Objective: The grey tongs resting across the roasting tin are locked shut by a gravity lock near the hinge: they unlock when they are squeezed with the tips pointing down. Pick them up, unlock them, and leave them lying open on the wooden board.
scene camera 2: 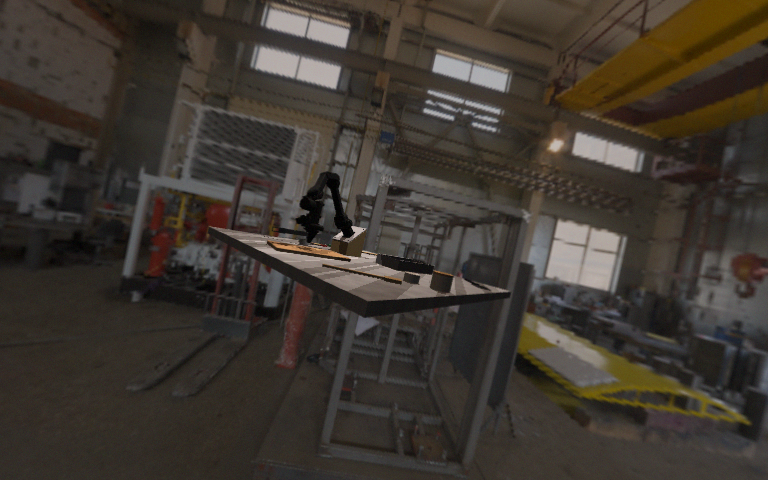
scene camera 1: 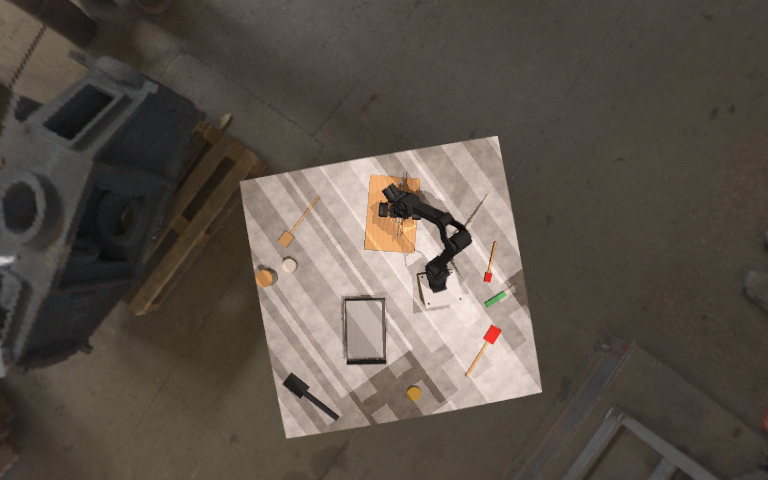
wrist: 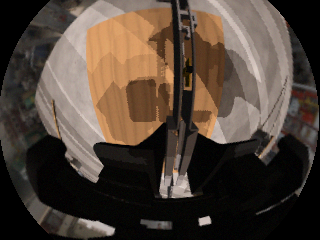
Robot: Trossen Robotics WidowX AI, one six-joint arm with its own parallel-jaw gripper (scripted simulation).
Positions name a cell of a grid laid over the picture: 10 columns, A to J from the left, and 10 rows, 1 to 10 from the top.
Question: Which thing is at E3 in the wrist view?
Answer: A wooden board.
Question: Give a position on a wooden board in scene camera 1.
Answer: E5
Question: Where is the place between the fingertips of my gripper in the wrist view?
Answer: At F6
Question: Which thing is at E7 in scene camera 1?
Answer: A roasting tin.
